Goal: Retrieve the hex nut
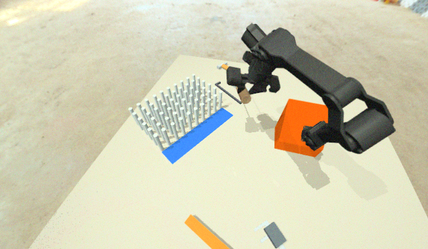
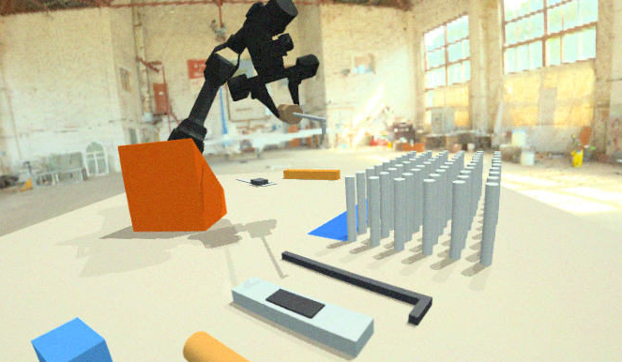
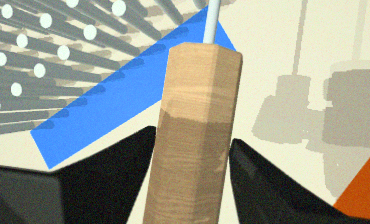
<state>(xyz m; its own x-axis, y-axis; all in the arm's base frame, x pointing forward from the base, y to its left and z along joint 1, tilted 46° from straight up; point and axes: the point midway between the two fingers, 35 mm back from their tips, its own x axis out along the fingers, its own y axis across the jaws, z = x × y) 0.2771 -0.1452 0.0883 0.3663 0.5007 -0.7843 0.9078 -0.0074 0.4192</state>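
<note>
Now: the blue taped strip 160 mm ahead of my gripper tip, 60 mm to the left of it and 220 mm below it. From my gripper tip the other things lie so: blue cube 160 mm behind, 420 mm to the right, 200 mm below; then orange bar 10 mm ahead, 470 mm to the left, 200 mm below; then grey block 30 mm ahead, 320 mm to the right, 210 mm below.
</note>
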